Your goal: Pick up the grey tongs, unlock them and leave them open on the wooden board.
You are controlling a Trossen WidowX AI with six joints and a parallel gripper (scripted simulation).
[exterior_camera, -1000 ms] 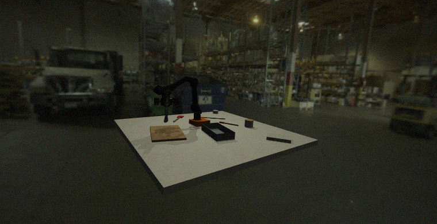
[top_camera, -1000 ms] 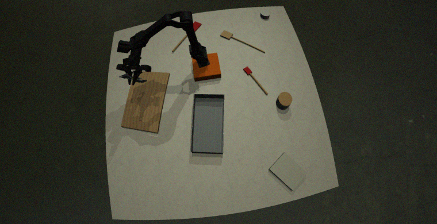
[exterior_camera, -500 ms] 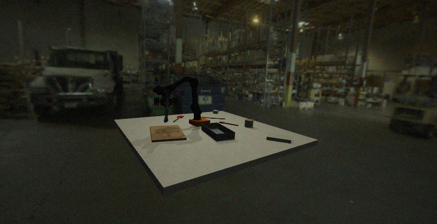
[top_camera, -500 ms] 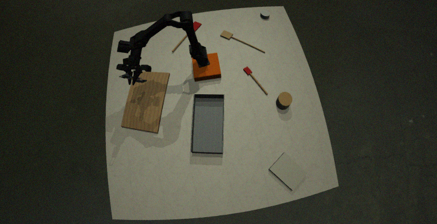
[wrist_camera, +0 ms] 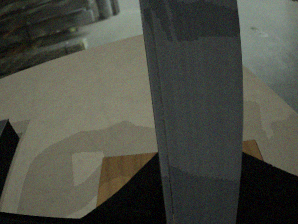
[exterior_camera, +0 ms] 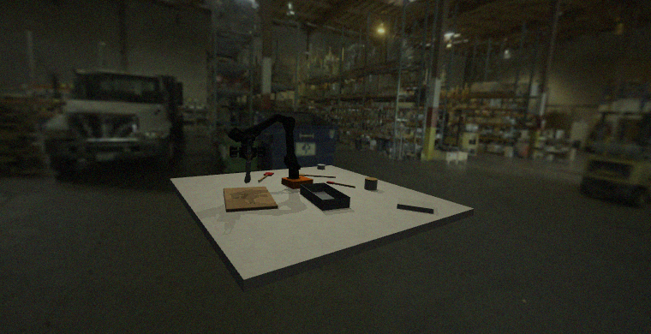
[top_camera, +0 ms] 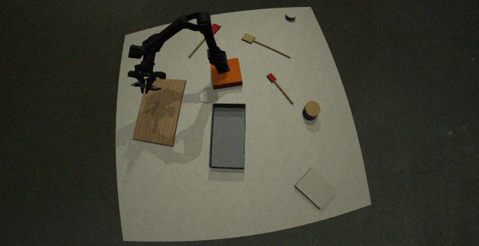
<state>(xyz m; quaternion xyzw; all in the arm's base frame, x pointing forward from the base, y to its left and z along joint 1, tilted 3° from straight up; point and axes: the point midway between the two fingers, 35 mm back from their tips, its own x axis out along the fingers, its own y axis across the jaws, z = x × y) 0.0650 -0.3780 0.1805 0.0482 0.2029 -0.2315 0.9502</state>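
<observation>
Now: gripper tip 210 mm above the wooden board. Also, from my gripper tip: roasting tin 260 mm ahead, 300 mm to the left, 190 mm below.
</observation>
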